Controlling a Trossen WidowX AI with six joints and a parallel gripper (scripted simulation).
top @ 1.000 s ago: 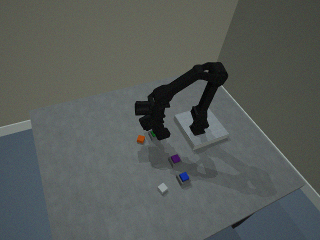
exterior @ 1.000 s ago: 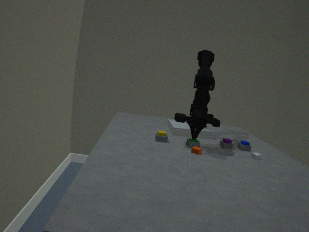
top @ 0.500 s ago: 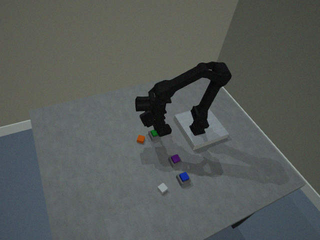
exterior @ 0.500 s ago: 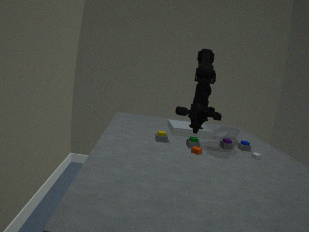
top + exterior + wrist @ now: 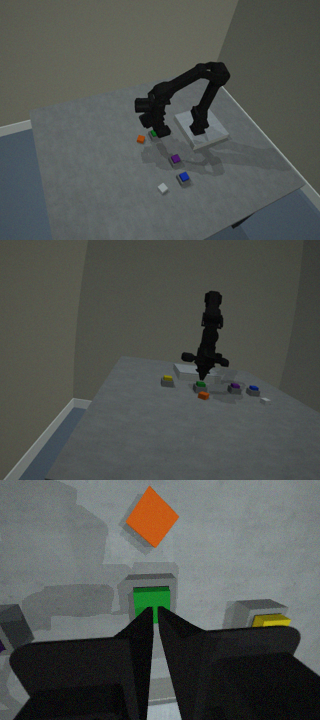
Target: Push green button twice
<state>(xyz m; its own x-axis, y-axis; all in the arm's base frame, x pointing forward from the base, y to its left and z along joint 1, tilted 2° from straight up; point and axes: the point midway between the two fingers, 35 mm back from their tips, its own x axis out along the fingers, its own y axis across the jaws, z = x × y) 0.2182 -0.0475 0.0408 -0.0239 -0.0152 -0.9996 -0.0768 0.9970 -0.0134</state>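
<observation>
My gripper tip is now 20 mm above the green button. Round my gripper tip: orange block 70 mm ahead, 40 mm below; purple button 170 mm to the left, 40 mm behind, 20 mm below; yellow button 140 mm to the right, 30 mm behind, 20 mm below.
</observation>
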